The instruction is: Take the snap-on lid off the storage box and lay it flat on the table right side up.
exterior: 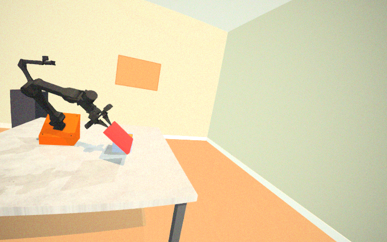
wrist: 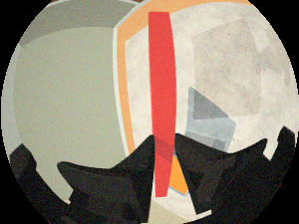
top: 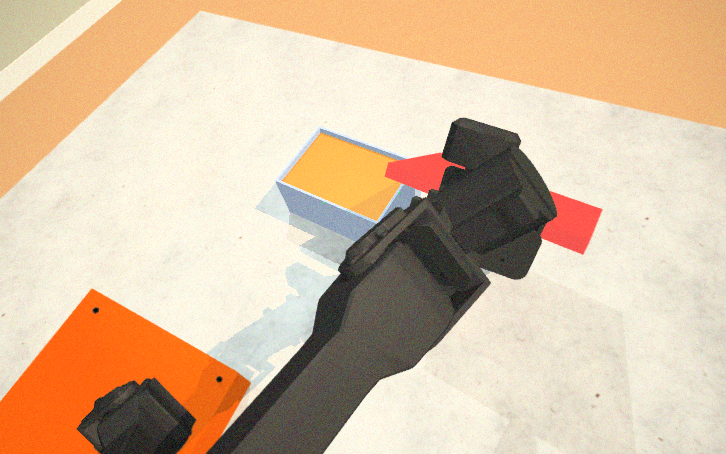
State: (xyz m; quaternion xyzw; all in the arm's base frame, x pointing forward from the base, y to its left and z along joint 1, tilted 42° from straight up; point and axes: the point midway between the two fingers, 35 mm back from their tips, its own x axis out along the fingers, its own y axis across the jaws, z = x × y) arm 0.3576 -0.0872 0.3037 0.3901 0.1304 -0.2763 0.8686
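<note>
The red lid is 6 cm ahead of my gripper tip and 5 cm below it. Round my gripper tip: storage box (6 cm ahead, 25 cm to the left, 19 cm below).
</note>
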